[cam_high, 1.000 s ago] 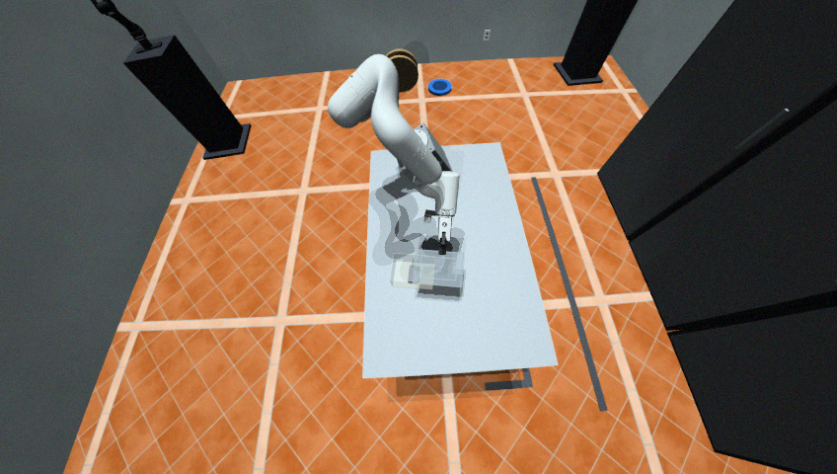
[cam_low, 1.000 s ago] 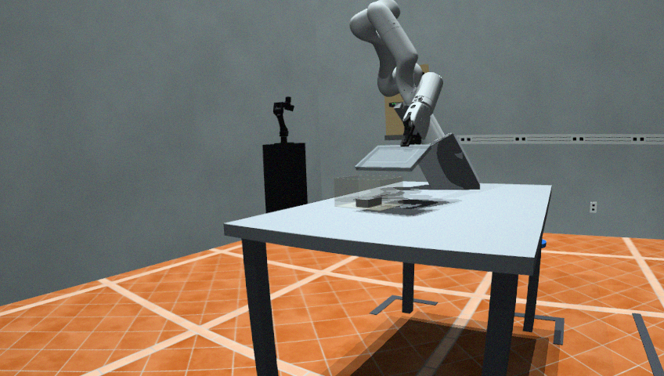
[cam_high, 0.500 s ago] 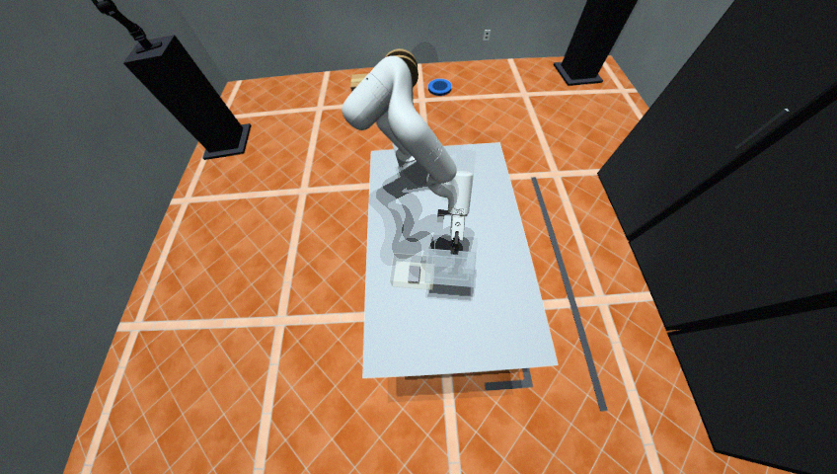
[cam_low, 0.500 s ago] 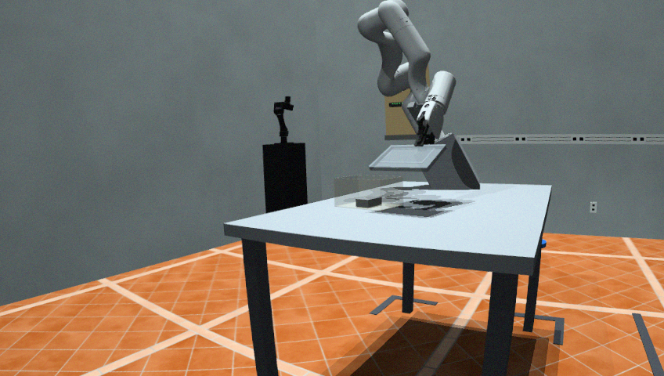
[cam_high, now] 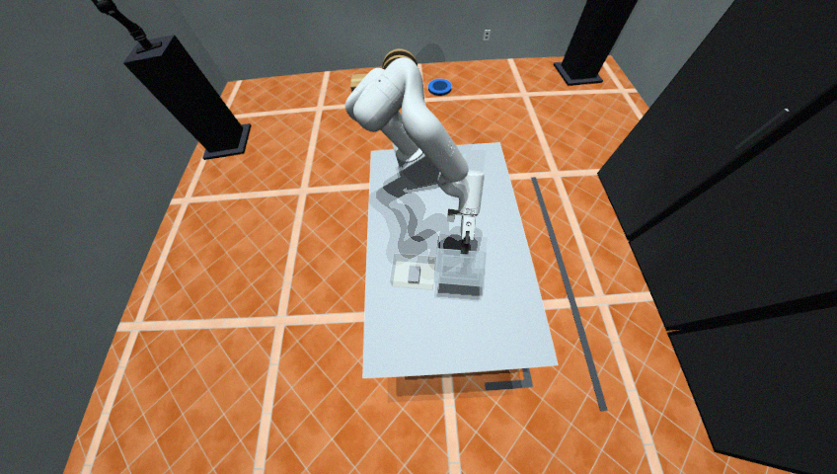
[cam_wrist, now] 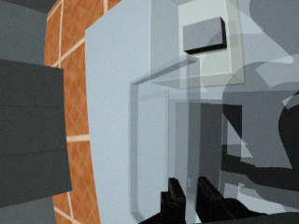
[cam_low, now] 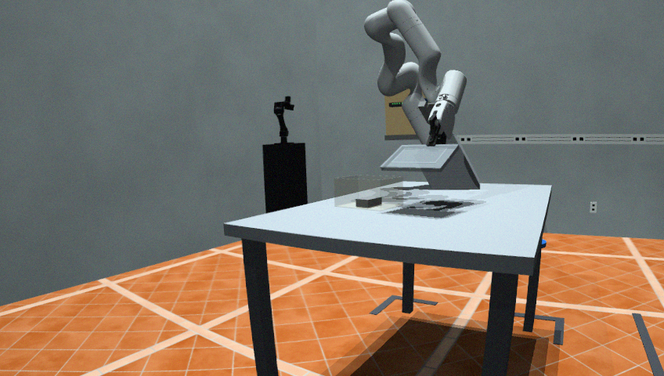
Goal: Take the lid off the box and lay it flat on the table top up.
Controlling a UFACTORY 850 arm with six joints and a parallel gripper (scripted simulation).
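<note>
The lid is 70 mm ahead of my hand, 40 mm below it and 30 mm to the right of it. Round my hand: clear box: 230 mm to the right, 160 mm below, 10 mm ahead.
</note>
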